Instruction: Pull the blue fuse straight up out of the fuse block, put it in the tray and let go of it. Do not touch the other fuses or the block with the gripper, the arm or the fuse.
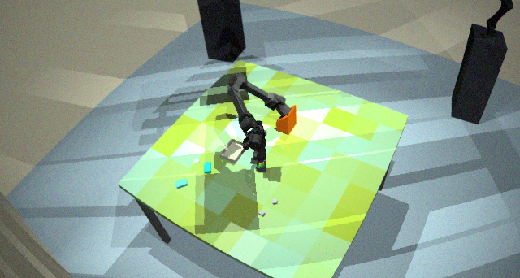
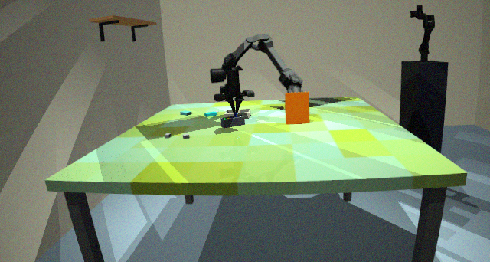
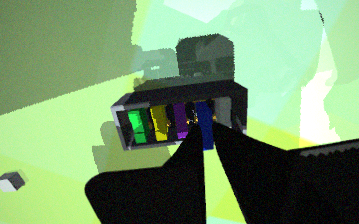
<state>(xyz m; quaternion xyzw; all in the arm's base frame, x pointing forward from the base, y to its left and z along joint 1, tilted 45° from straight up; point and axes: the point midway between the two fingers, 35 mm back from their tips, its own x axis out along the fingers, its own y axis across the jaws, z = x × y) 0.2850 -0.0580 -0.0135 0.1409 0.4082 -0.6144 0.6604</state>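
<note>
The white tray is 18 cm to the right of my gripper tip, 5 cm below it and 1 cm behind it.
</note>
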